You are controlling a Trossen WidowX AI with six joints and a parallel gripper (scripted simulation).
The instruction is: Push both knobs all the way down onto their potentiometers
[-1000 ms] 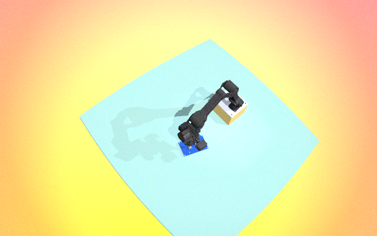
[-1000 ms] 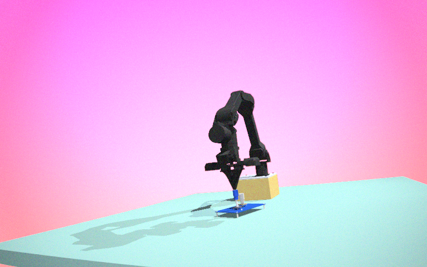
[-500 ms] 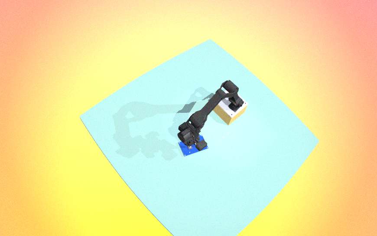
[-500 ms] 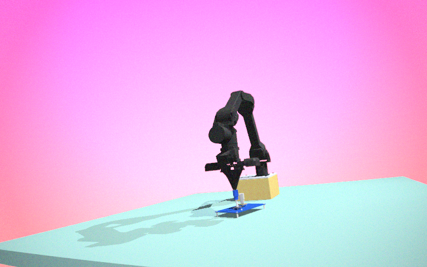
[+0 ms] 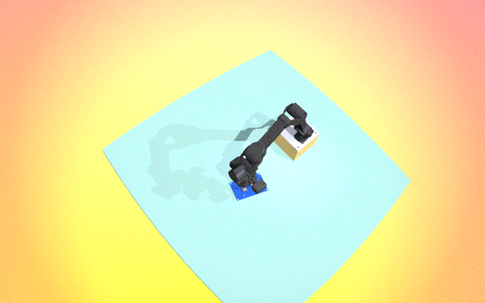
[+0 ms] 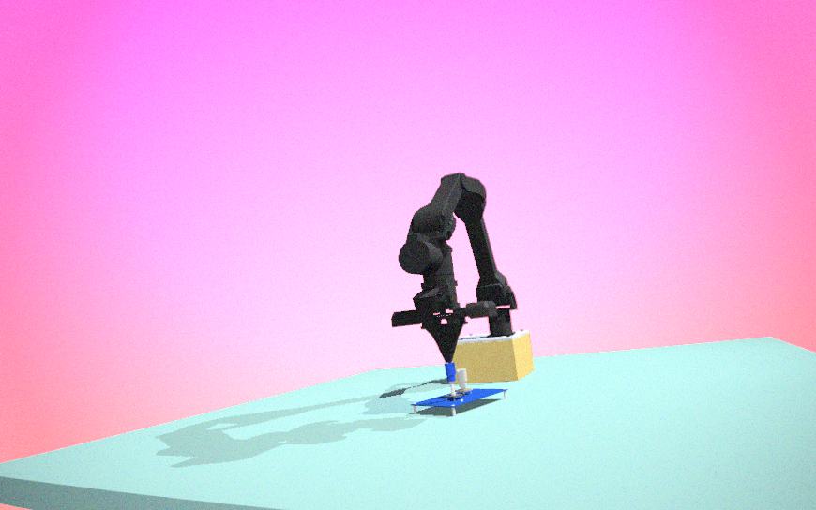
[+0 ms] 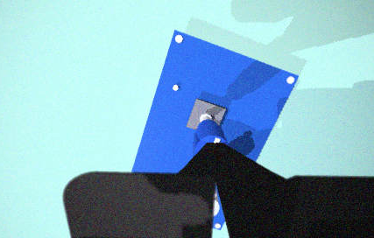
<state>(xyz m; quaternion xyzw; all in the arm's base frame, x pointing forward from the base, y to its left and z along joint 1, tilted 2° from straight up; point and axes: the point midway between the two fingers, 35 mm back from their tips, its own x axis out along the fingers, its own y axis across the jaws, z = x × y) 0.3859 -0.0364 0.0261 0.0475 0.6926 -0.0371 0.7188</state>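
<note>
My gripper tip is now 10 mm above the blue knob. The rest, counted from my gripper tip: white knob 50 mm behind, 10 mm to the left, 30 mm below.
</note>
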